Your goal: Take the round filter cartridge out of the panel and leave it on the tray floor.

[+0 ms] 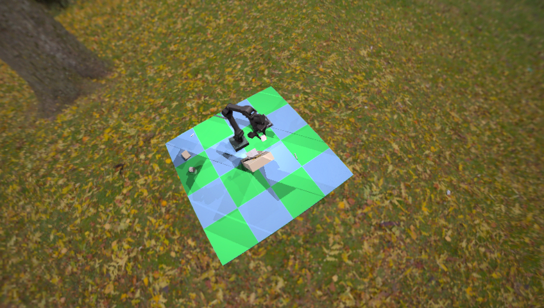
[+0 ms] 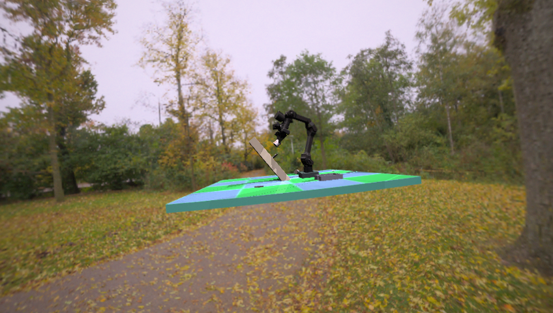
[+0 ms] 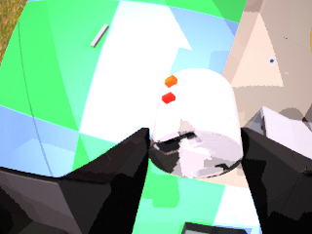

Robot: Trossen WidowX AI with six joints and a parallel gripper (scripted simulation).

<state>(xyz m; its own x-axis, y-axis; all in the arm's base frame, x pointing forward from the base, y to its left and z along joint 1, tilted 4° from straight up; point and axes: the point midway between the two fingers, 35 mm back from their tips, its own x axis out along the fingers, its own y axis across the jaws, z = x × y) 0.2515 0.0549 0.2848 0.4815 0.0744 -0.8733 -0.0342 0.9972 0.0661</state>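
The grey square tray lies 270 mm behind my gripper tip, 210 mm to the left of it and 280 mm below it. Round my gripper tip: round filter cartridge (right at my gripper tip); then thin grey bar (210 mm ahead, 180 mm to the left, 290 mm below); then pale flat square (550 mm behind, 530 mm to the right, 290 mm below).
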